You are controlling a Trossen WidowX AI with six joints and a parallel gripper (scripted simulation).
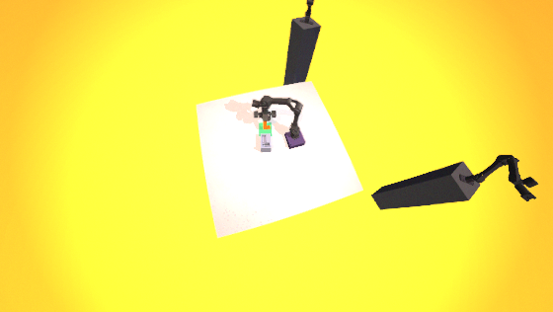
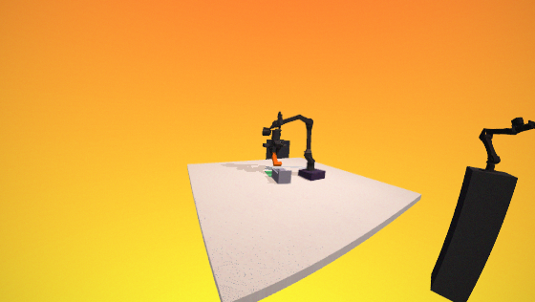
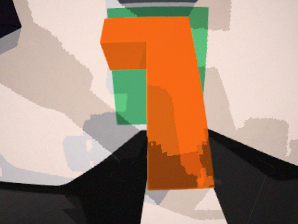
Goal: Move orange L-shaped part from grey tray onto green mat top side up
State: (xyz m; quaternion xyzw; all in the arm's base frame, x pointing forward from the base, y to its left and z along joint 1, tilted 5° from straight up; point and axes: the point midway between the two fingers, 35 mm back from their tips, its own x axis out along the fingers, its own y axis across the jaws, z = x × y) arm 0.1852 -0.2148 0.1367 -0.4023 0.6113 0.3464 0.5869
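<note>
Right now the green mat is 10 mm ahead of my gripper tip, 20 mm to the left of it and 150 mm below it. The rest, counted from my gripper tip: orange L-shaped part: 30 mm to the left, 30 mm below.
</note>
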